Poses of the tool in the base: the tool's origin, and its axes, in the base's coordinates. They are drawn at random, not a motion.
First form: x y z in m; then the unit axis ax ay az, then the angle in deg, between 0 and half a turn.
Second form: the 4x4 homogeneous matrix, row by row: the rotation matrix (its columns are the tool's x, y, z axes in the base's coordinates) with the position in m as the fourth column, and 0 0 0 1 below. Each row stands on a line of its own. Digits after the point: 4 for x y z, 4 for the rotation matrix.
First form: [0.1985 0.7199 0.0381 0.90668 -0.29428 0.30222 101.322]
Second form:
0.7871 -0.6155 0.0393 0.1985
-0.0229 -0.0927 -0.9954 0.7199
0.6164 0.7826 -0.0871 0.0381
0 0 0 1

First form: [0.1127 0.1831 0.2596 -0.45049 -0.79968 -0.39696 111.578]
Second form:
-0.0902 0.8619 -0.4990 0.1127
0.1236 0.5069 0.8531 0.1831
0.9882 0.0153 -0.1522 0.2596
0 0 0 1

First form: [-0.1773 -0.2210 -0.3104 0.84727 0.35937 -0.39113 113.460]
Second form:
0.6056 0.7845 -0.1337 -0.1773
0.0669 -0.2175 -0.9738 -0.2210
-0.7930 0.5807 -0.1842 -0.3104
0 0 0 1

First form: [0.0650 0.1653 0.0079 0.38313 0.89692 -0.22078 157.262]
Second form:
-0.6401 0.7459 0.1841 0.0650
0.5752 0.6241 -0.5287 0.1653
-0.5093 -0.2326 -0.8286 0.0079
0 0 0 1

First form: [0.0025 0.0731 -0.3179 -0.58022 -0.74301 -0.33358 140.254]
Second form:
-0.1734 0.9759 -0.1327 0.0025
0.5493 0.2077 0.8094 0.0731
0.8174 0.0674 -0.5721 -0.3179
0 0 0 1

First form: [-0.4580 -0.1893 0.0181 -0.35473 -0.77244 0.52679 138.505]
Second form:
-0.5289 0.1302 -0.8386 -0.4580
0.8283 0.2946 -0.4767 -0.1893
0.1849 -0.9467 -0.2637 0.0181
0 0 0 1

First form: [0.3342 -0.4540 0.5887 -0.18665 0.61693 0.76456 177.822]
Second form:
-0.9296 -0.2593 -0.2619 0.3342
-0.2012 -0.2383 0.9501 -0.4540
-0.3088 0.9359 0.1694 0.5887
0 0 0 1

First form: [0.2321 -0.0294 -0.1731 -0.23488 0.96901 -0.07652 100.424]
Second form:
-0.1158 -0.1935 0.9742 0.2321
-0.3440 0.9279 0.1434 -0.0294
-0.9318 -0.3186 -0.1740 -0.1731
0 0 0 1

